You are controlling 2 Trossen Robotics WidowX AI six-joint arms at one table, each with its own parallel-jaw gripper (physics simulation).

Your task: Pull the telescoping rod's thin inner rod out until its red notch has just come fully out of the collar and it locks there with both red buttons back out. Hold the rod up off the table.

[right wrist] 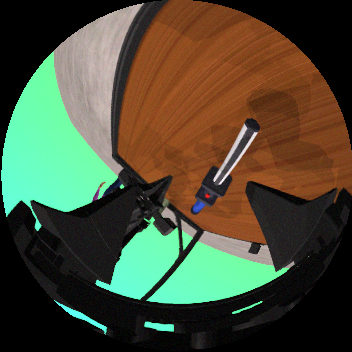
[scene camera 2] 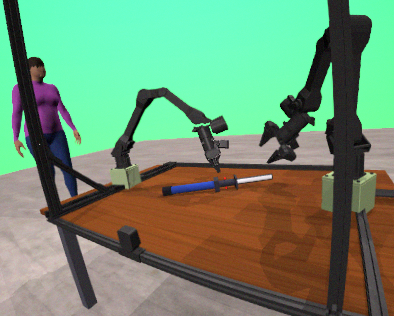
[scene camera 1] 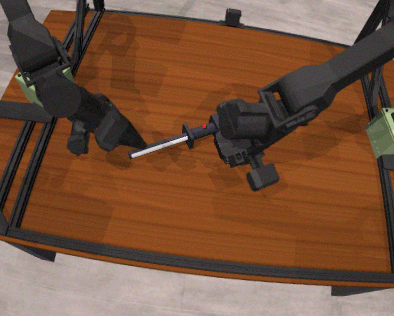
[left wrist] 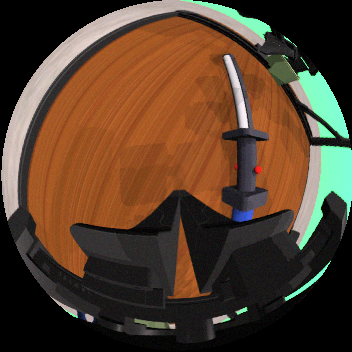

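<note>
The telescoping rod lies on the table, its blue handle point(scene camera 2: 192, 188) point(left wrist: 243, 215) point(right wrist: 198, 206) at one end. The thin silver inner rod point(scene camera 1: 160, 146) point(scene camera 2: 255, 179) point(left wrist: 237, 92) sticks out of the dark collar point(scene camera 1: 198, 132) point(left wrist: 246, 155). Red buttons point(left wrist: 258, 169) point(scene camera 2: 225, 178) point(scene camera 1: 204, 126) show on the collar's sides. No red notch shows. My left gripper point(left wrist: 178, 194) point(scene camera 2: 217, 170) is shut and empty, above and beside the rod; in the left wrist view the rod is right of its tips. In scene camera 1 my left arm hides the handle. My right gripper point(scene camera 2: 266, 152) point(right wrist: 192, 189) is open and empty, above the inner rod's free end.
The wooden table point(scene camera 1: 165, 215) point(scene camera 2: 200, 240) has a dark metal frame point(scene camera 1: 200, 258) along its edges, with uprights. A small black block point(scene camera 1: 233, 17) point(scene camera 2: 129, 239) sits on one edge. A person point(scene camera 2: 48, 110) stands beyond the table in scene camera 2.
</note>
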